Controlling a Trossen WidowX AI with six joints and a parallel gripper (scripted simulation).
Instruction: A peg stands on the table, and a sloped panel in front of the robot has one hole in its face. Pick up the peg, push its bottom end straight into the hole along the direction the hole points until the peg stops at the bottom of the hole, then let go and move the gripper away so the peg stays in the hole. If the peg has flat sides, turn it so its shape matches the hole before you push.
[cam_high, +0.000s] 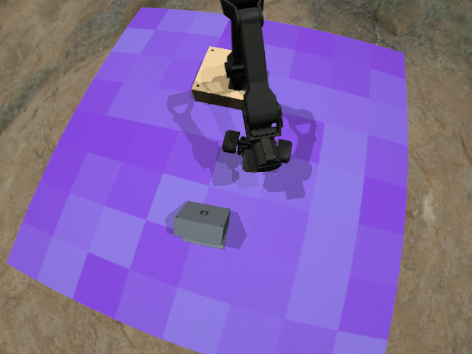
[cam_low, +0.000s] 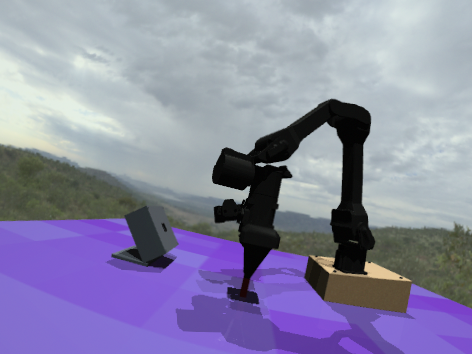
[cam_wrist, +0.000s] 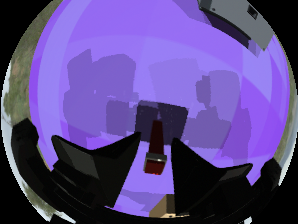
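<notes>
My gripper tip is 220 mm short of the grey sloped panel, 120 mm to the left of it and 30 mm below it. Also, from my gripper tip: flat dark foot: 240 mm ahead, 120 mm to the right, 40 mm below; peg: 20 mm above.
</notes>
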